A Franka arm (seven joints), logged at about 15 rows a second.
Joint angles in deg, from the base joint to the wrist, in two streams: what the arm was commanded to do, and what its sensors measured. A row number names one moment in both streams.
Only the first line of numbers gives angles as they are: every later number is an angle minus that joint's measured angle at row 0.
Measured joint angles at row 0:
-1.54 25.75 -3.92 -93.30 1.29 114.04 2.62
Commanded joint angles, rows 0 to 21:
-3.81 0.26 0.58 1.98 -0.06 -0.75 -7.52
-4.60 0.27 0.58 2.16 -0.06 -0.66 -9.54
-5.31 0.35 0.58 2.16 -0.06 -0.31 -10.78
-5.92 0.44 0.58 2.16 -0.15 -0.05 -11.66
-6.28 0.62 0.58 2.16 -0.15 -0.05 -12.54
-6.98 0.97 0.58 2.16 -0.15 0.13 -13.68
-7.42 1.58 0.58 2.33 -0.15 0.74 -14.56
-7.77 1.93 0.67 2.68 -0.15 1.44 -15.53
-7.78 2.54 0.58 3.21 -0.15 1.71 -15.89
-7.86 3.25 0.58 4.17 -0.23 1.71 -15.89
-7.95 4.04 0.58 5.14 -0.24 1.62 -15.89
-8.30 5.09 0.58 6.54 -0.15 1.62 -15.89
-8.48 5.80 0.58 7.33 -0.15 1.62 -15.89
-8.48 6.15 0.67 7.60 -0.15 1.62 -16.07
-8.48 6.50 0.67 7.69 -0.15 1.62 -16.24
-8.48 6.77 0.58 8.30 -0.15 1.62 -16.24
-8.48 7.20 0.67 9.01 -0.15 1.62 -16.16
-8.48 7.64 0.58 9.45 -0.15 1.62 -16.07
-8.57 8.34 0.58 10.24 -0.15 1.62 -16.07
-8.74 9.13 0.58 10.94 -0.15 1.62 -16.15
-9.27 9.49 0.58 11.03 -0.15 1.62 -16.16
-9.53 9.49 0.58 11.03 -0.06 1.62 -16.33
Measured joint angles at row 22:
-7.85 8.02 -0.24 8.92 0.00 2.18 -15.40
